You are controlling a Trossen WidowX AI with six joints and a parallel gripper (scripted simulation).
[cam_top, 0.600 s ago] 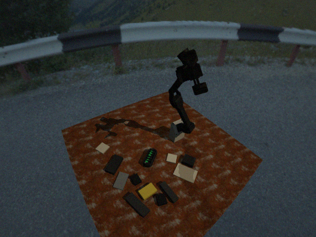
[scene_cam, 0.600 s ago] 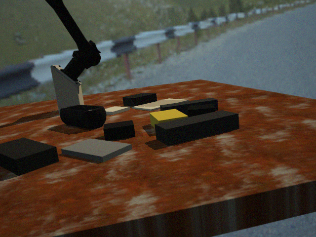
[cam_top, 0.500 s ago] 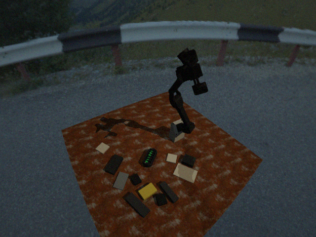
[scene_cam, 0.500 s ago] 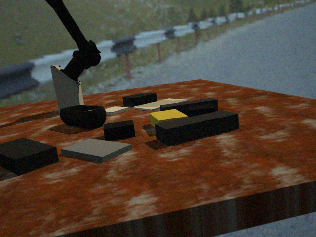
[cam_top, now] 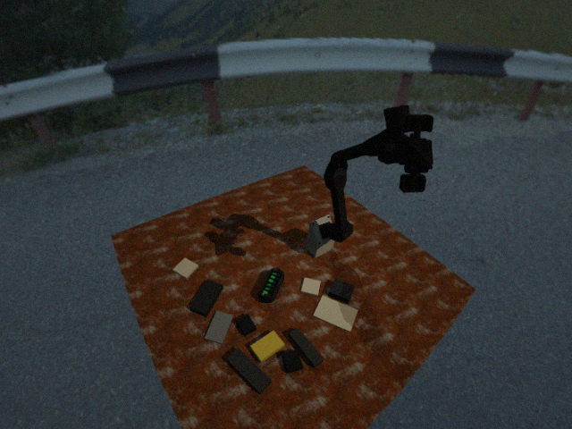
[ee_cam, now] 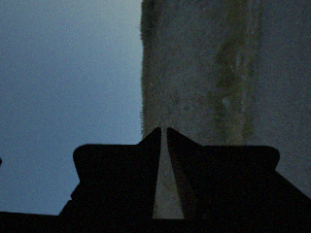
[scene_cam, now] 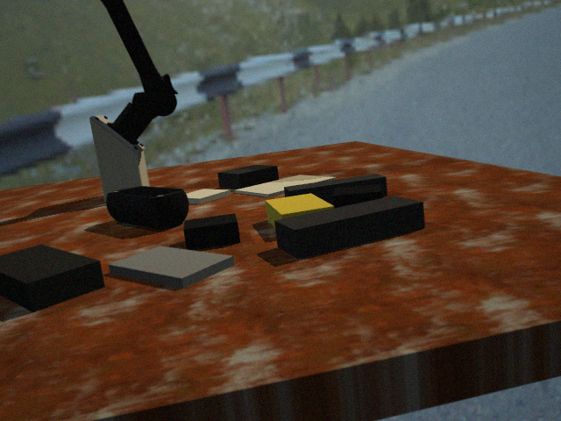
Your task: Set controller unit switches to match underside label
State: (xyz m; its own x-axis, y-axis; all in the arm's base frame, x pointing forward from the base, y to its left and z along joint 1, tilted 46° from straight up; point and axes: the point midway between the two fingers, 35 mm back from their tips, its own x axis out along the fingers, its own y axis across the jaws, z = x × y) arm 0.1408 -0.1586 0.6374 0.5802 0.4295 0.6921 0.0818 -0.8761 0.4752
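Now: the cream tile 4 cm ahead of my gripper tip, 22 cm to the right of it and 69 cm below it. The rest, counted from my gripper tip: cream plate: 3 cm ahead, 7 cm to the right, 69 cm below; then grey plate: 45 cm ahead, 23 cm to the right, 69 cm below; then yellow block: 33 cm ahead, 8 cm to the right, 68 cm below.
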